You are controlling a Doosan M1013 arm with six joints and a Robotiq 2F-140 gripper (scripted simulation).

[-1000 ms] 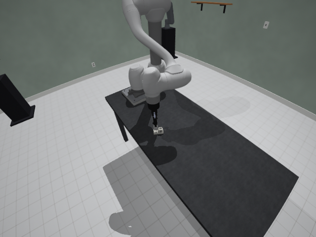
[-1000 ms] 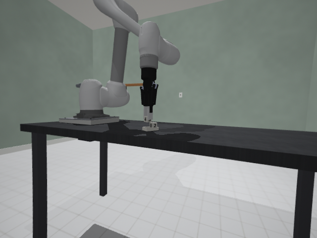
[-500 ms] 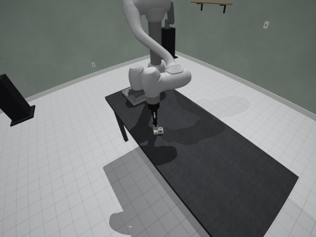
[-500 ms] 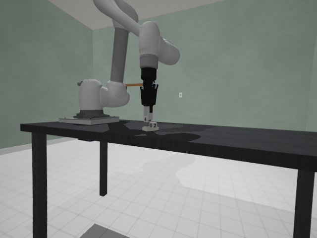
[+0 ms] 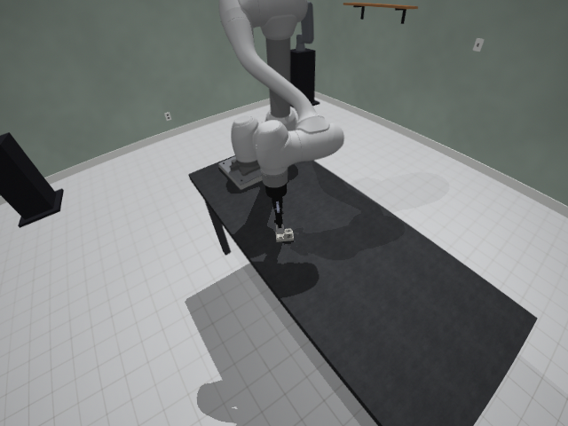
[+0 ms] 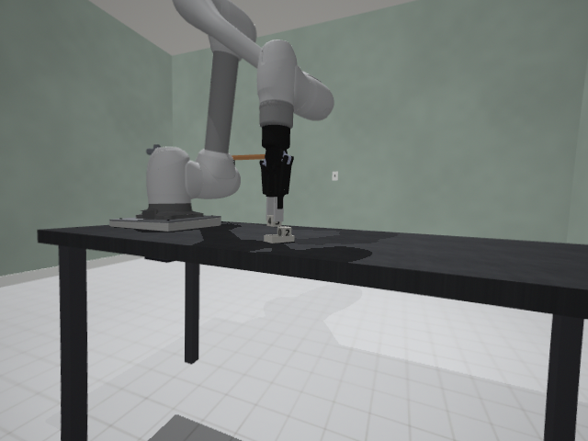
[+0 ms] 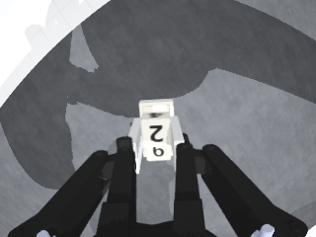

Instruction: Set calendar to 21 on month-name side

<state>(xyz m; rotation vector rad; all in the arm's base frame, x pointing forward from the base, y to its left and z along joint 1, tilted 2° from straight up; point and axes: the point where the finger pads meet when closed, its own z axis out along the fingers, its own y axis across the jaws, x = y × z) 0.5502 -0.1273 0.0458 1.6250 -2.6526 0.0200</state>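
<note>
My hand is 60 mm above the cube, 30 mm to the right of it and 20 mm short of it. From my hand the other things lie so: white tray (80 mm below, 20 mm to the left, 10 mm ahead).
</note>
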